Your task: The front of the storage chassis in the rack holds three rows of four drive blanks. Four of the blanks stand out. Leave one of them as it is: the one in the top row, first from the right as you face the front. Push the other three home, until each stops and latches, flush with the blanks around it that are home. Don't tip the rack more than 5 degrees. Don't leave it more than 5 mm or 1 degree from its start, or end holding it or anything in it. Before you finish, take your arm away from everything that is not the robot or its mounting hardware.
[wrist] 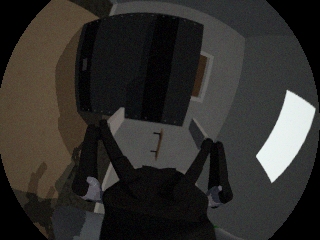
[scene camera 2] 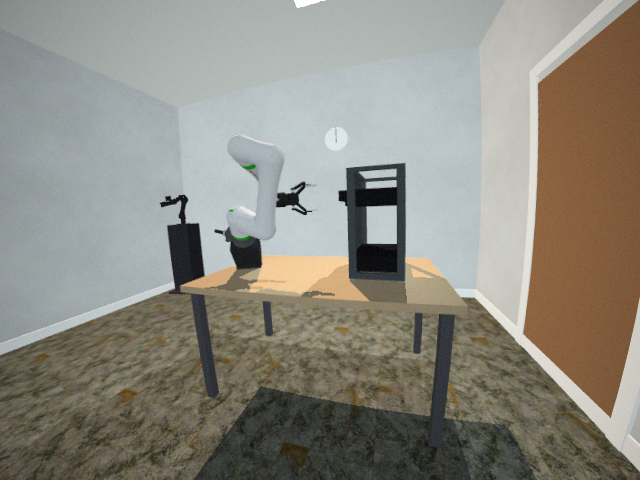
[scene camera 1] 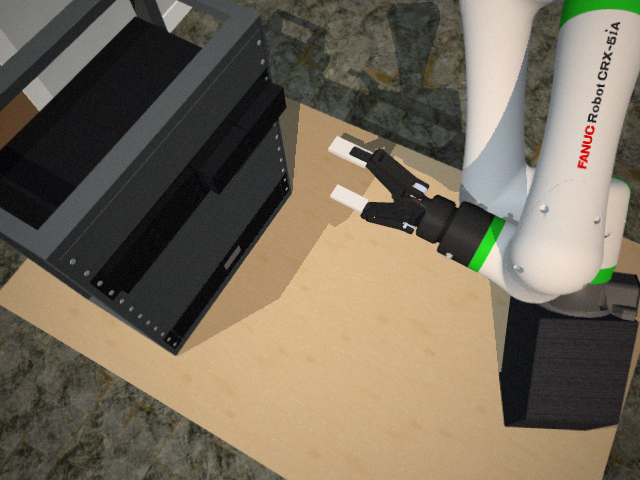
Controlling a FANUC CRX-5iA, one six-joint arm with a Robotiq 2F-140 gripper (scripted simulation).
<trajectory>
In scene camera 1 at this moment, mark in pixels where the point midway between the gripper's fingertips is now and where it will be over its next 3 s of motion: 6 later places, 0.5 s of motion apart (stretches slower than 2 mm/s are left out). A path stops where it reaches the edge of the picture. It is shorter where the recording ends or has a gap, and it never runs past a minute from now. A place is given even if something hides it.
The gripper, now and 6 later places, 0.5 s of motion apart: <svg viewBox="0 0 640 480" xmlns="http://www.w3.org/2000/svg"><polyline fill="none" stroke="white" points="333,169 311,135 298,114 295,112 286,107 283,114 271,145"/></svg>
</trajectory>
